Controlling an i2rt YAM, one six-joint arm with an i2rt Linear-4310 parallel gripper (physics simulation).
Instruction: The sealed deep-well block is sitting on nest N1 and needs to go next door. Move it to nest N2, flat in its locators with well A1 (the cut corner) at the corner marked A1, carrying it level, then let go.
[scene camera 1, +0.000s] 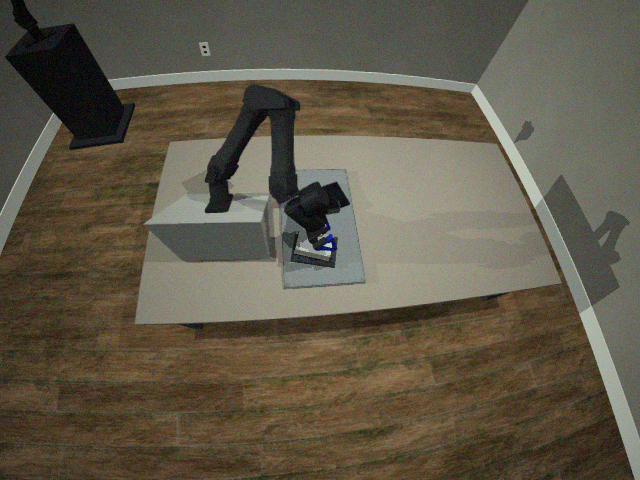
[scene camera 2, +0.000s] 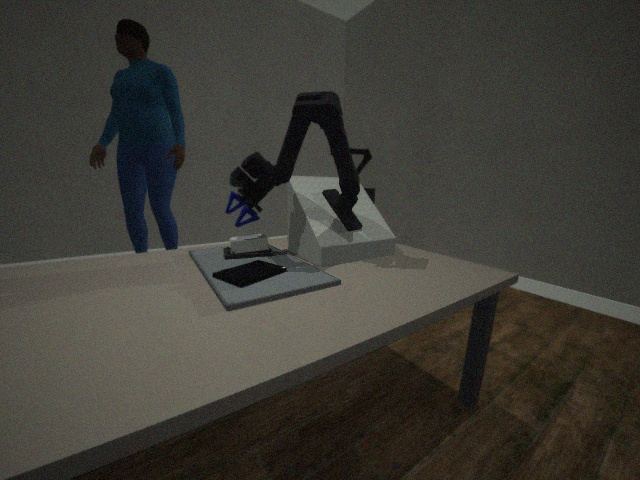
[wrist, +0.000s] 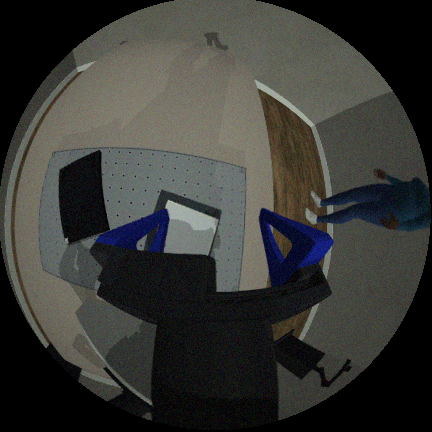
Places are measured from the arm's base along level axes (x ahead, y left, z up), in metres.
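Pixels of known places: gripper, fingertip midpoint: (scene camera 1: 332, 239) (scene camera 2: 231, 219) (wrist: 213, 213); arm's base, origin of the base link: (scene camera 1: 220, 203) (scene camera 2: 341, 209).
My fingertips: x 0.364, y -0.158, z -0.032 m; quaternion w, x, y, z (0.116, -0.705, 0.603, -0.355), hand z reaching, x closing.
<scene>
For each thing: its middle in the pictures, then the offset to it from my fingertips. Level surfaces: height alone.
- pale deep-well block, body centre: (wrist: 178, 248) (scene camera 1: 314, 244) (scene camera 2: 249, 243) dx -0.052, dy +0.025, dz -0.085 m
- nest N1, body centre: (wrist: 179, 243) (scene camera 2: 247, 250) (scene camera 1: 314, 248) dx -0.048, dy +0.020, dz -0.112 m
- black nest N2, body centre: (wrist: 77, 195) (scene camera 2: 250, 271) (scene camera 1: 326, 198) dx +0.030, dy +0.238, dz -0.114 m
- grey perforated board, body centre: (wrist: 117, 221) (scene camera 2: 252, 264) (scene camera 1: 318, 221) dx -0.015, dy +0.141, dz -0.129 m
- beige table, its level: dz -0.136 m
The pale deep-well block (scene camera 1: 305, 252) (scene camera 2: 249, 243) (wrist: 187, 235) sits in the dark frame of nest N1 (scene camera 1: 312, 262) (scene camera 2: 247, 254) (wrist: 160, 202). Its cut corner cannot be made out. The black nest N2 (scene camera 2: 248, 272) (wrist: 82, 197) is beside it on the same board, bare, with a small pale mark at one corner. My gripper (scene camera 1: 330, 235) (scene camera 2: 232, 219) (wrist: 213, 213) is open, with nothing between its blue fingers. It hangs tilted above the block, apart from it. In the wrist view the left finger overlaps the block's edge, and the gripper body hides the block's near part.
Both nests stand on a grey perforated board (scene camera 1: 324, 276) (scene camera 2: 289, 288) (wrist: 135, 170) on the beige table (scene camera 1: 439, 180) (scene camera 2: 129, 351). The arm stands on a pale sloped pedestal (scene camera 1: 222, 240) (scene camera 2: 356, 250) beside the board. A person (scene camera 2: 147, 113) (wrist: 355, 202) stands beyond the table.
</scene>
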